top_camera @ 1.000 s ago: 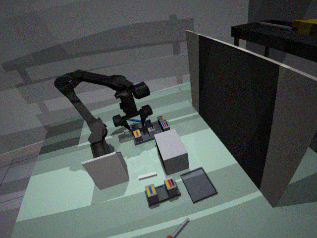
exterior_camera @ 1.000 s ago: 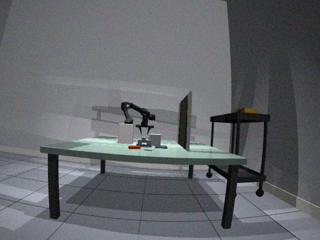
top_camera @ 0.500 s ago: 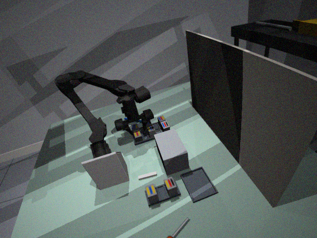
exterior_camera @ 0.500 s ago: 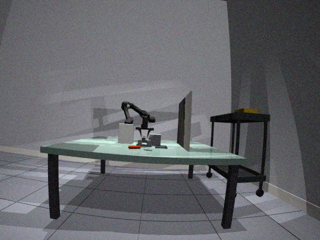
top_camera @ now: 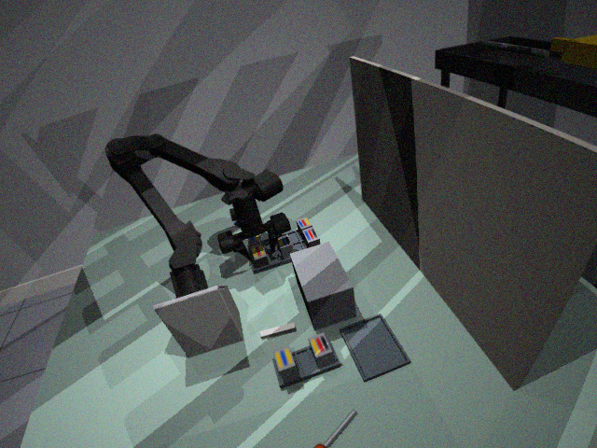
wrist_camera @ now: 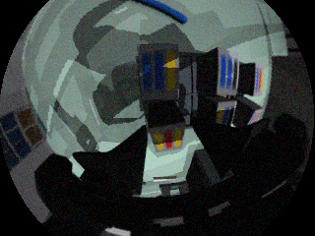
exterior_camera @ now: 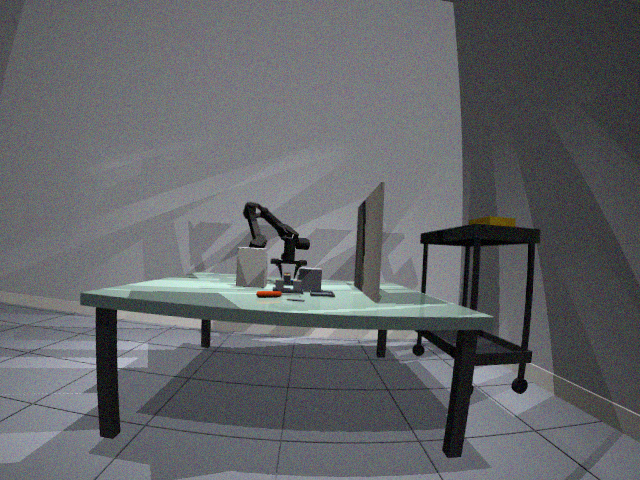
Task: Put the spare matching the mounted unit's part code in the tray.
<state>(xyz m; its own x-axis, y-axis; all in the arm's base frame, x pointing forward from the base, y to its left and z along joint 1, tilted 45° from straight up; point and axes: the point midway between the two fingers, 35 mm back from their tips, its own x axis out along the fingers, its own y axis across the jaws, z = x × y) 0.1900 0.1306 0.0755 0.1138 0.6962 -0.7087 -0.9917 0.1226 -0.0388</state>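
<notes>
Right now my gripper tip is 1 cm past the spare and 1 cm below it. The rest, counted from my gripper tip: blue pen: 2 cm ahead, 19 cm to the left, 3 cm below; then mounted unit: 9 cm ahead, 19 cm to the right, 2 cm above; then dark holder: 2 cm behind, 34 cm to the right, 2 cm below.
</notes>
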